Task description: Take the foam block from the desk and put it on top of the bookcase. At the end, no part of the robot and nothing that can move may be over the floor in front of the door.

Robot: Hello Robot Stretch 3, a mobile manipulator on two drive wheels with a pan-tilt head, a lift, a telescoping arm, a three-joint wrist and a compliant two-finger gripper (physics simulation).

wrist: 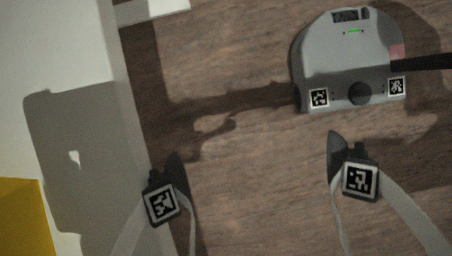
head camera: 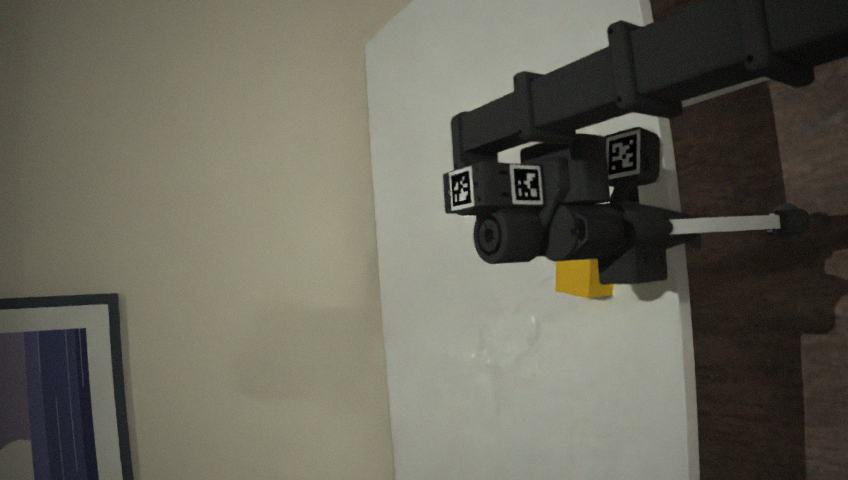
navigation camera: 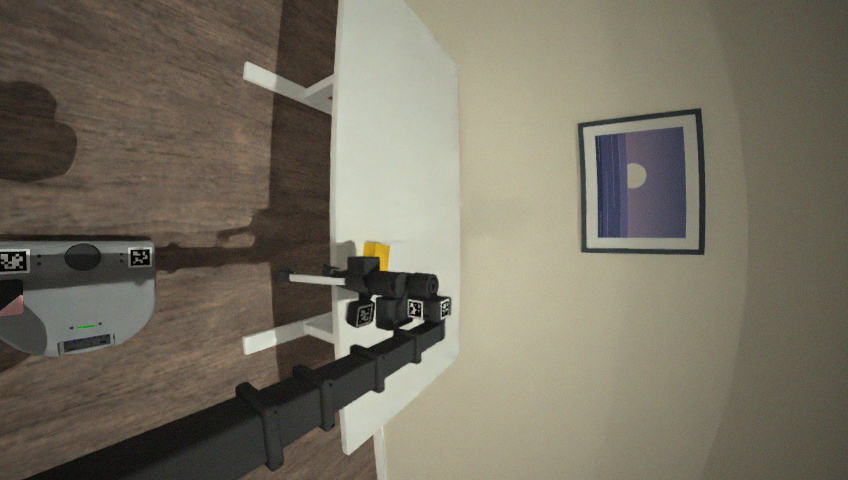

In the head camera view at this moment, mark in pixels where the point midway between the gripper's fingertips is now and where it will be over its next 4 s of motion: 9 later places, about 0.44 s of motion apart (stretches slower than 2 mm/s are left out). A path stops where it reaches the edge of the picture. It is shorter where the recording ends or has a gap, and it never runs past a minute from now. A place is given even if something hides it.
The gripper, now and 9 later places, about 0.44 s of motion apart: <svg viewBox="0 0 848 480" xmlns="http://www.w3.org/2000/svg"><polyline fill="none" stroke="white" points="748,226 746,225 751,223 738,222 718,222 714,222 693,225 650,230 601,235 560,240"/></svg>
